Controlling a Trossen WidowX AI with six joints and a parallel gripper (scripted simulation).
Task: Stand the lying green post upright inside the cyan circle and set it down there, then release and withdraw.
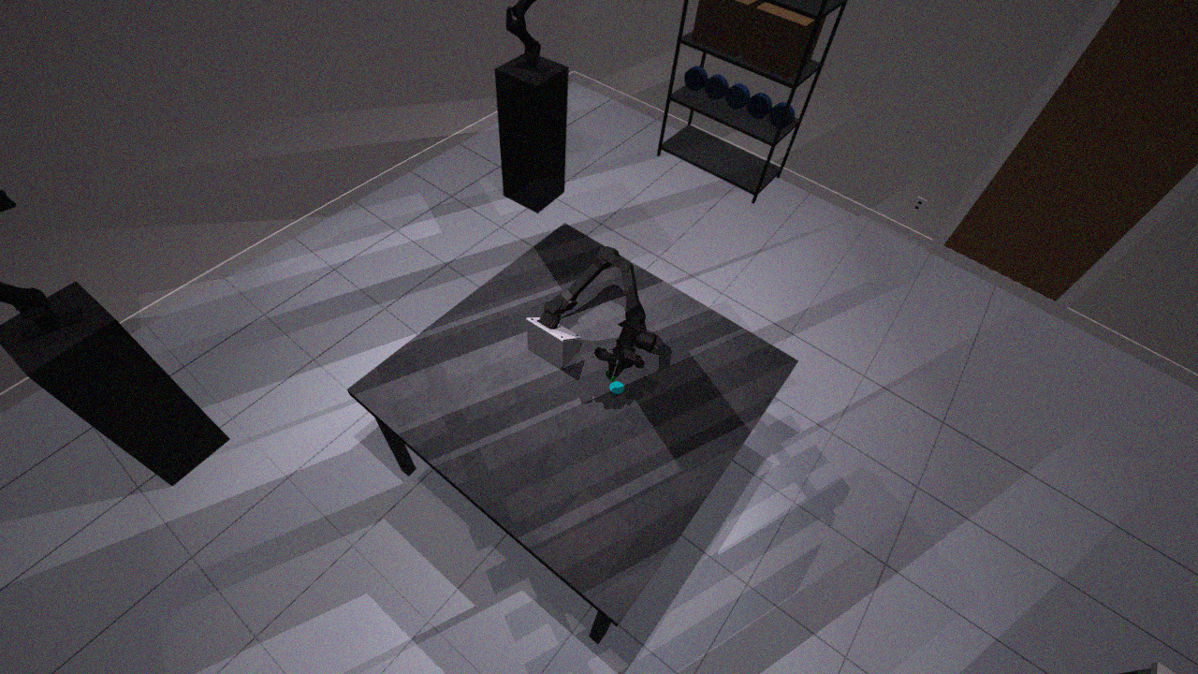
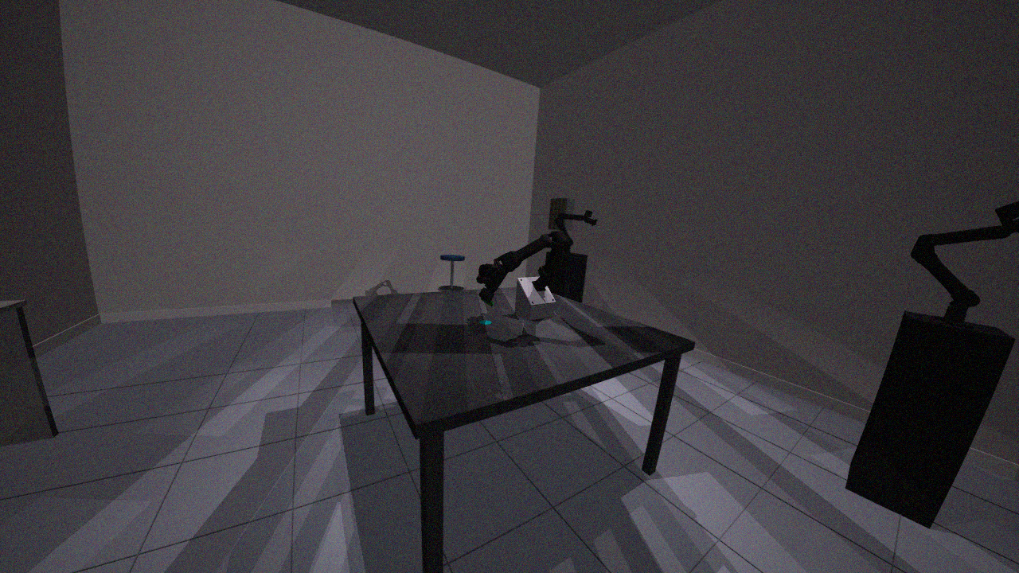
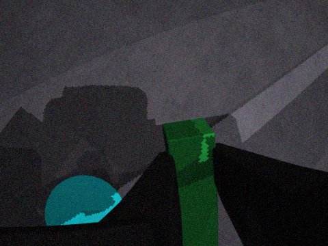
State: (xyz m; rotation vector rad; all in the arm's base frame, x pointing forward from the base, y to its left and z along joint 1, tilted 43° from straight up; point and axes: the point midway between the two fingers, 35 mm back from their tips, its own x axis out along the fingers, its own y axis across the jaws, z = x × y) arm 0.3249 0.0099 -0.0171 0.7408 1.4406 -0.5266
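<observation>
Right now the cyan circle is 110 mm below my gripper tip, 40 mm to the left of it and 10 mm ahead of it. Round my gripper tip: green post: 10 mm to the left, 10 mm below, 10 mm behind.
</observation>
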